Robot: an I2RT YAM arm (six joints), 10 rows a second.
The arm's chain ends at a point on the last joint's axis. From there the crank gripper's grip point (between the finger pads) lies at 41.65 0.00 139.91 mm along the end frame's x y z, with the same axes.
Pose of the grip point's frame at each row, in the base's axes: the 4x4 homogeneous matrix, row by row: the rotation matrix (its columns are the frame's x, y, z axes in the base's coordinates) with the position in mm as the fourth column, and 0 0 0 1 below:
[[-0.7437 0.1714 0.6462 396.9], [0.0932 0.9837 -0.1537 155.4], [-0.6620 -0.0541 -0.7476 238.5], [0 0 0 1]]
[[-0.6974 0.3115 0.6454 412.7], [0.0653 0.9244 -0.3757 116.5], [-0.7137 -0.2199 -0.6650 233.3], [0 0 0 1]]
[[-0.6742 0.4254 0.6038 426.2], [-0.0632 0.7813 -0.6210 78.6], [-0.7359 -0.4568 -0.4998 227.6], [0 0 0 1]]
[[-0.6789 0.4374 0.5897 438.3], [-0.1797 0.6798 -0.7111 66.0], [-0.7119 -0.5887 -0.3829 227.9], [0 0 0 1]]
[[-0.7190 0.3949 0.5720 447.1], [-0.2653 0.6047 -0.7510 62.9], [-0.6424 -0.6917 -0.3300 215.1], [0 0 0 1]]
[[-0.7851 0.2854 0.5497 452.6], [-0.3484 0.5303 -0.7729 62.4], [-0.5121 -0.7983 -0.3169 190.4], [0 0 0 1]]
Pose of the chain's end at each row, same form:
[[-0.7437 0.1714 0.6462 337.5], [0.0932 0.9837 -0.1537 173.0], [-0.6620 -0.0541 -0.7476 370.7], [0 0 0 1]]
[[-0.6974 0.3115 0.6454 351.4], [0.0653 0.9244 -0.3757 166.3], [-0.7137 -0.2199 -0.6650 356.1], [0 0 0 1]]
[[-0.6742 0.4254 0.6038 369.8], [-0.0632 0.7813 -0.6210 168.1], [-0.7359 -0.4568 -0.4998 328.2], [0 0 0 1]]
[[-0.6789 0.4374 0.5897 384.1], [-0.1797 0.6798 -0.7111 173.0], [-0.7119 -0.5887 -0.3829 311.1], [0 0 0 1]]
[[-0.7190 0.3949 0.5720 397.0], [-0.2653 0.6047 -0.7510 179.0], [-0.6424 -0.6917 -0.3300 288.0], [0 0 0 1]]
[[-0.7851 0.2854 0.5497 408.4], [-0.3484 0.5303 -0.7729 185.0], [-0.5121 -0.7983 -0.3169 256.1], [0 0 0 1]]

